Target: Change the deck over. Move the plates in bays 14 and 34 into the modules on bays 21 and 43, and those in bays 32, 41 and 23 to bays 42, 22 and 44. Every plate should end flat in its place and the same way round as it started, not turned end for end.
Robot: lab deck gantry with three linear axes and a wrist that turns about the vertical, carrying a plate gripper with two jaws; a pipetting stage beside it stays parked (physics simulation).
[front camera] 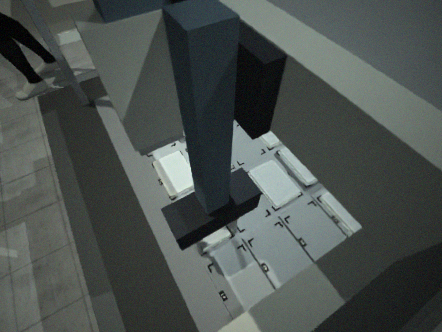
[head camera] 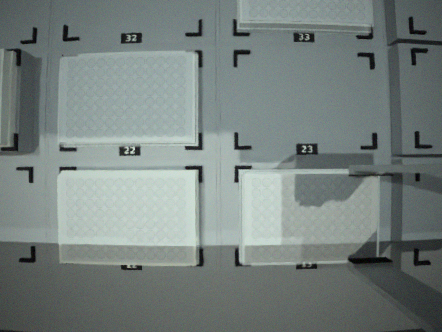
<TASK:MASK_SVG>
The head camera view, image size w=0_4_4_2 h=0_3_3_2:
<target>gripper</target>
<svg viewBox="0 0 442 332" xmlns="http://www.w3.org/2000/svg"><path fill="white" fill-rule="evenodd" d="M348 259L348 270L426 332L442 332L442 294L394 267L392 265L393 261L386 257ZM442 164L349 165L349 176L394 176L394 172L442 174Z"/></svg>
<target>plate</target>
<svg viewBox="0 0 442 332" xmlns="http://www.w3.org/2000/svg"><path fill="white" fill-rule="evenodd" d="M239 170L239 264L242 264L242 266L348 263L348 259L379 257L380 176L349 176L349 169Z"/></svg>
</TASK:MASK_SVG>
